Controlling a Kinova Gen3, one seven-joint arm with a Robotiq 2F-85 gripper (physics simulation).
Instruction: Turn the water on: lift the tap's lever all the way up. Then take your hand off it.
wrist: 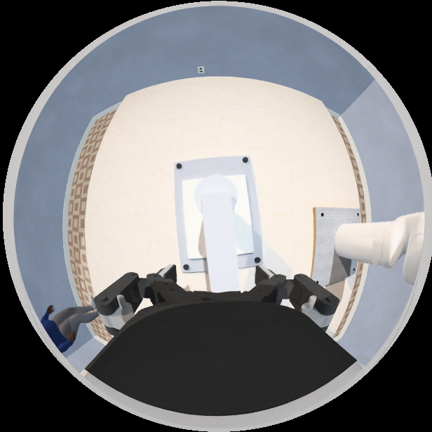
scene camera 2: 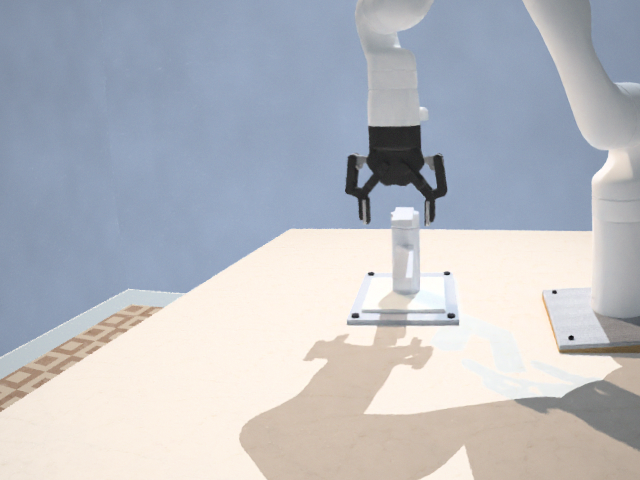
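Seen in the pictures: gripper, between the fingertips: (scene camera 2: pixel 397 224); arm's base, origin of its link: (scene camera 2: pixel 619 305).
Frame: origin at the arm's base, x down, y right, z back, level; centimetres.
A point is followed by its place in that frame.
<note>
The white tap (scene camera 2: pixel 405 276) {x -5.6, y -9.2, z -32.3 cm} stands upright on a square plate (scene camera 2: pixel 452 299) {x 1.3, y 1.3, z -27.4 cm} (wrist: pixel 179 220) with black bolts at its corners. Its pale lever (scene camera 2: pixel 404 215) {x -13.5, y -4.1, z -33.8 cm} (wrist: pixel 220 245) lies roughly level along the top; in the wrist view it runs from the round tap body down towards my gripper and its end is hidden behind the gripper's edge. My gripper (scene camera 2: pixel 397 222) {x -12.5, y -5.8, z -34.5 cm} (wrist: pixel 215 274) points down and is open and empty. In the scene view its fingertips hang at about the height of the tap's top, one to each side of the lever. I cannot tell whether either touches it.
The arm's own base stands on a grey mounting plate (scene camera 2: pixel 573 330) {x 0.8, y -8.9, z -7.5 cm} (wrist: pixel 325 225) to the right of the tap on the pale table (scene camera 2: pixel 180 387) {x 2.1, y -36.8, z -52.2 cm} (wrist: pixel 150 150). A person in blue (wrist: pixel 59 332) shows at the lower left of the wrist view, beyond the table's edge.
</note>
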